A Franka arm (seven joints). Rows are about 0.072 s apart.
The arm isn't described. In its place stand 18 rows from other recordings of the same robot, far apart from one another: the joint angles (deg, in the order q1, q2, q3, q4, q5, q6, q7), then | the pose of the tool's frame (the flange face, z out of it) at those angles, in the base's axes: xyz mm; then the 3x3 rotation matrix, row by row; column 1 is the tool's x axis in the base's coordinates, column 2 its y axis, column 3 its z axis.
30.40, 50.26, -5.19, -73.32, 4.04, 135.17, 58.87 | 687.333, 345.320, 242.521; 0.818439, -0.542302, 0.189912; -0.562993, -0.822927, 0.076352; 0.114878, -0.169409, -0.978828
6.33, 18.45, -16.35, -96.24, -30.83, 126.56, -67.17 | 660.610, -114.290, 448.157; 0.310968, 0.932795, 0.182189; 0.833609, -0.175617, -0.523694; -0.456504, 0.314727, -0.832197
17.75, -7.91, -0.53, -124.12, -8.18, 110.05, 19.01 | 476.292, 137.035, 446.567; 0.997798, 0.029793, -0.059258; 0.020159, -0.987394, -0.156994; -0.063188, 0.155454, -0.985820
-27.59, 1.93, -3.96, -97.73, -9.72, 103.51, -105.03 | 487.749, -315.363, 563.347; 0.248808, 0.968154, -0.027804; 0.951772, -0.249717, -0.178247; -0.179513, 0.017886, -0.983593
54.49, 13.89, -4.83, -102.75, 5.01, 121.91, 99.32 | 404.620, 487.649, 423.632; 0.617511, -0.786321, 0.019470; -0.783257, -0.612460, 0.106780; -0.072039, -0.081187, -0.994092
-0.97, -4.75, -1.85, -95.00, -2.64, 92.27, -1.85 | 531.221, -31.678, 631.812; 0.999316, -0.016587, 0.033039; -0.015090, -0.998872, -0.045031; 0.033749, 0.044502, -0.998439
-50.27, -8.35, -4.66, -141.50, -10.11, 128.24, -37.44 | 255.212, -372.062, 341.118; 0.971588, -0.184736, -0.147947; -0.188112, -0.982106, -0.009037; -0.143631, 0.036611, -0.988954
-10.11, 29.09, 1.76, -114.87, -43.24, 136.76, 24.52 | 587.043, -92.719, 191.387; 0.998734, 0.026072, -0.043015; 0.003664, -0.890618, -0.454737; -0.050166, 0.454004, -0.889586
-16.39, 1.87, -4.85, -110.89, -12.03, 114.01, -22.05 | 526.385, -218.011, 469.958; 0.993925, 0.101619, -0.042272; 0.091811, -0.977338, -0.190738; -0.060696, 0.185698, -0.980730
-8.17, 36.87, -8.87, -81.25, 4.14, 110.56, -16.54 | 682.387, -183.102, 314.275; 0.991842, -0.014074, -0.126696; -0.012980, -0.999871, 0.009462; -0.126813, -0.007741, -0.991896
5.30, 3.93, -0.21, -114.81, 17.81, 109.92, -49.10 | 548.411, 70.557, 414.033; 0.692250, 0.704452, -0.156640; 0.715669, -0.642234, 0.274507; 0.092778, -0.302130, -0.948741
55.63, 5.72, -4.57, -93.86, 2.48, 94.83, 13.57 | 362.699, 458.707, 542.962; 0.793207, 0.603791, -0.079120; 0.602504, -0.797013, -0.041946; -0.088386, -0.014398, -0.995982
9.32, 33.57, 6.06, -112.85, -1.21, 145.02, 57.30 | 588.834, 161.040, 169.138; 0.743610, -0.667821, -0.032554; -0.666700, -0.744283, 0.039424; -0.050558, -0.007612, -0.998692
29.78, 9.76, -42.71, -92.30, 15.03, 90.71, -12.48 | 582.164, -77.062, 533.983; 0.992833, -0.042503, -0.111698; -0.022303, -0.984098, 0.176220; -0.117412, -0.172466, -0.977993
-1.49, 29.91, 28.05, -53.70, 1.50, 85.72, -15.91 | 649.525, 208.908, 615.335; 0.781180, 0.623961, -0.020736; 0.604818, -0.748144, 0.272903; 0.154768, -0.225728, -0.961818
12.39, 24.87, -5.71, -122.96, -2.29, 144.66, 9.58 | 560.469, 65.372, 193.348; 0.998981, -0.007724, -0.044460; -0.010871, -0.997417, -0.071003; -0.043797, 0.071414, -0.996485
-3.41, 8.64, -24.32, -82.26, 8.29, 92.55, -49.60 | 548.638, -249.118, 612.645; 0.923819, 0.375331, 0.075395; 0.372078, -0.926636, 0.053882; 0.090088, -0.021725, -0.995697
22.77, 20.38, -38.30, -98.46, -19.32, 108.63, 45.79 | 609.471, -155.054, 418.987; 0.631584, -0.748395, -0.202502; -0.731420, -0.488519, -0.475788; 0.257152, 0.448614, -0.855931
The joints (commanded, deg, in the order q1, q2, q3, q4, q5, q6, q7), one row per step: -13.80 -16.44 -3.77 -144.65 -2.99 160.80 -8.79; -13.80 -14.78 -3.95 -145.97 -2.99 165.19 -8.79; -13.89 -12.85 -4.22 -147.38 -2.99 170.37 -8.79; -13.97 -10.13 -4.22 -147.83 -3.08 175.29 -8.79; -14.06 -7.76 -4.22 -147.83 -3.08 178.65 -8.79; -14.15 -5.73 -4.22 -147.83 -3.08 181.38 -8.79; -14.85 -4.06 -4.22 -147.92 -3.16 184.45 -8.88; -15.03 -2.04 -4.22 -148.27 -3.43 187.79 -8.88; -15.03 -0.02 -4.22 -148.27 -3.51 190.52 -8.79; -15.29 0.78 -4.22 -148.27 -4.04 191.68 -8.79; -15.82 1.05 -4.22 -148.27 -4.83 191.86 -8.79; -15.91 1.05 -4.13 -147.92 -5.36 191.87 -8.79; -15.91 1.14 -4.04 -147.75 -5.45 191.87 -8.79; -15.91 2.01 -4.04 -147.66 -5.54 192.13 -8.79; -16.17 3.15 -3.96 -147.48 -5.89 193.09 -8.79
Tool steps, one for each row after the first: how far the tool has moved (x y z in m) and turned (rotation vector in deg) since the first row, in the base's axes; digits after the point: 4 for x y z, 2 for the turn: 0.0007 -0.0011 -0.0147 -0.34 -1.37 -0.05; 0.0005 -0.0034 -0.0302 -0.79 -3.15 -0.27; 0.0046 -0.0046 -0.0449 -1.40 -4.80 -0.17; 0.0085 -0.0062 -0.0569 -1.74 -5.73 -0.17; 0.0113 -0.0076 -0.0676 -2.00 -6.39 -0.19; 0.0115 -0.0134 -0.0752 -2.53 -7.59 -0.67; 0.0119 -0.0143 -0.0871 -2.97 -8.47 -0.52; 0.0135 -0.0144 -0.0979 -3.19 -9.14 -0.43; 0.0137 -0.0156 -0.1020 -3.54 -9.40 -0.18; 0.0127 -0.0185 -0.1039 -3.89 -9.18 0.01; 0.0147 -0.0182 -0.1015 -4.23 -9.44 0.49; 0.0159 -0.0176 -0.1011 -4.29 -9.50 0.66; 0.0166 -0.0176 -0.1073 -4.18 -8.99 0.76; 0.0175 -0.0187 -0.1137 -4.32 -8.94 0.95
